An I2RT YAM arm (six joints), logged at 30 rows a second.
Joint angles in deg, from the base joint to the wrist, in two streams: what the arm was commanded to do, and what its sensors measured. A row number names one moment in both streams.
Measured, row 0: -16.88, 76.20, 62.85, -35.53, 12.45, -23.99
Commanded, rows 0 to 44: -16.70, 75.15, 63.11, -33.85, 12.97, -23.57; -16.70, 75.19, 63.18, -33.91, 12.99, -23.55; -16.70, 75.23, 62.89, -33.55, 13.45, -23.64; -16.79, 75.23, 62.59, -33.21, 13.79, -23.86; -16.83, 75.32, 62.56, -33.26, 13.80, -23.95; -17.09, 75.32, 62.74, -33.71, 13.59, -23.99; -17.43, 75.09, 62.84, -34.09, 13.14, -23.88; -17.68, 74.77, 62.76, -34.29, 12.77, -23.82; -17.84, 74.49, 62.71, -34.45, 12.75, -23.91; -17.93, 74.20, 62.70, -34.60, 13.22, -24.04; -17.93, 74.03, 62.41, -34.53, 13.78, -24.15; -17.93, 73.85, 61.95, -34.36, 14.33, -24.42; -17.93, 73.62, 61.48, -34.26, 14.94, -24.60; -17.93, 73.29, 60.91, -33.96, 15.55, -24.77; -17.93, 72.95, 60.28, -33.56, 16.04, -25.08; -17.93, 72.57, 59.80, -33.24, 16.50, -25.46; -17.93, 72.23, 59.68, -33.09, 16.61, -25.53; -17.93, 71.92, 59.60, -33.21, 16.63, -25.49; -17.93, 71.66, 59.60, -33.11, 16.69, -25.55; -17.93, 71.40, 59.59, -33.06, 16.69, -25.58; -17.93, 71.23, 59.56, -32.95, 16.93, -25.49; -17.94, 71.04, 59.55, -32.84, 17.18, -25.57; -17.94, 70.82, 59.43, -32.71, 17.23, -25.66; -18.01, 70.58, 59.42, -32.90, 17.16, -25.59; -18.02, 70.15, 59.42, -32.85, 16.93, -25.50; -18.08, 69.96, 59.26, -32.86, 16.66, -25.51; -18.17, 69.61, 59.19, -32.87, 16.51, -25.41; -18.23, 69.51, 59.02, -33.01, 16.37, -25.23; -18.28, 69.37, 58.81, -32.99, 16.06, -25.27; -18.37, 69.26, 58.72, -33.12, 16.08, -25.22; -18.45, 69.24, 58.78, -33.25, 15.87, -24.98; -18.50, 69.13, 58.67, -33.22, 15.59, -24.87; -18.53, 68.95, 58.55, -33.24, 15.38, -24.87; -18.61, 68.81, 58.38, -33.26, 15.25, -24.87; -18.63, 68.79, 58.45, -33.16, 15.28, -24.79; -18.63, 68.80, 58.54, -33.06, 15.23, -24.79; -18.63, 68.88, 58.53, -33.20, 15.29, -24.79; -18.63, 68.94, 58.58, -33.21, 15.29, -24.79; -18.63, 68.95, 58.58, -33.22, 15.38, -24.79; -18.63, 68.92, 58.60, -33.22, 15.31, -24.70; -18.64, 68.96, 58.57, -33.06, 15.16, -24.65; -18.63, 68.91, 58.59, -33.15, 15.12, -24.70; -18.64, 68.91, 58.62, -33.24, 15.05, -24.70; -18.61, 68.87, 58.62, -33.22, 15.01, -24.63; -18.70, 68.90, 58.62, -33.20, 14.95, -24.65
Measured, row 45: -18.37, 69.71, 58.35, -35.05, 15.64, -25.45
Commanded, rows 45 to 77: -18.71, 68.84, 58.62, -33.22, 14.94, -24.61; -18.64, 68.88, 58.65, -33.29, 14.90, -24.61; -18.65, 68.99, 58.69, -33.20, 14.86, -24.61; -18.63, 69.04, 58.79, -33.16, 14.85, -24.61; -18.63, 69.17, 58.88, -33.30, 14.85, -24.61; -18.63, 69.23, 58.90, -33.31, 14.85, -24.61; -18.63, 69.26, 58.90, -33.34, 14.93, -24.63; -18.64, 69.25, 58.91, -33.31, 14.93, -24.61; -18.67, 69.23, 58.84, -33.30, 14.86, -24.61; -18.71, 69.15, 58.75, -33.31, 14.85, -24.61; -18.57, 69.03, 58.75, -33.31, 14.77, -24.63; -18.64, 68.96, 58.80, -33.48, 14.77, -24.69; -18.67, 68.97, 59.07, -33.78, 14.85, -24.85; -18.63, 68.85, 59.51, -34.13, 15.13, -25.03; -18.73, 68.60, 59.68, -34.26, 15.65, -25.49; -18.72, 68.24, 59.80, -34.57, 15.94, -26.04; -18.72, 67.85, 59.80, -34.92, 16.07, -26.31; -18.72, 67.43, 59.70, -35.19, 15.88, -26.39; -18.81, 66.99, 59.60, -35.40, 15.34, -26.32; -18.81, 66.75, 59.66, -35.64, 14.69, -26.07; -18.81, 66.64, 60.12, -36.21, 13.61, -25.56; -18.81, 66.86, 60.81, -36.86, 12.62, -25.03; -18.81, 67.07, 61.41, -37.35, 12.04, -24.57; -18.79, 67.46, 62.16, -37.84, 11.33, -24.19; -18.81, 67.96, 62.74, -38.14, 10.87, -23.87; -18.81, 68.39, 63.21, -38.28, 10.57, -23.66; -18.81, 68.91, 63.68, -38.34, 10.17, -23.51; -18.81, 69.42, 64.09, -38.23, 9.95, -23.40; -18.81, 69.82, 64.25, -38.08, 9.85, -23.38; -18.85, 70.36, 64.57, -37.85, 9.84, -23.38; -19.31, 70.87, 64.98, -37.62, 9.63, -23.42; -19.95, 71.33, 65.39, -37.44, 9.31, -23.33; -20.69, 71.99, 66.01, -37.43, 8.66, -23.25
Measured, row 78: -19.27, 70.54, 62.81, -38.13, 10.57, -24.51
